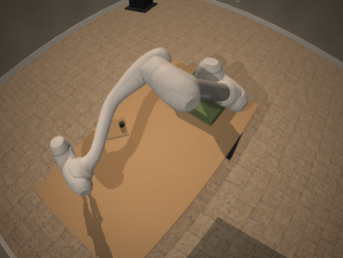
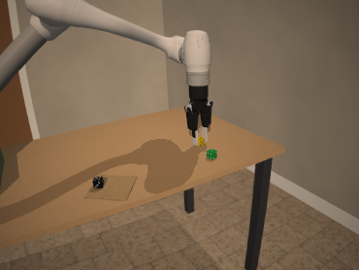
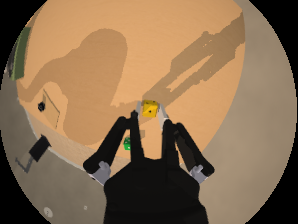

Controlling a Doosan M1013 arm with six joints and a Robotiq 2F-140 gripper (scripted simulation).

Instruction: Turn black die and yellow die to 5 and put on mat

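The yellow die lies 3 cm below my hand. From my hand the other things lie so: black die (47 cm behind, 2 cm to the right, 2 cm below); mat (43 cm behind, 4 cm to the right, 4 cm below); green die (12 cm to the right, 5 cm behind, 3 cm below).
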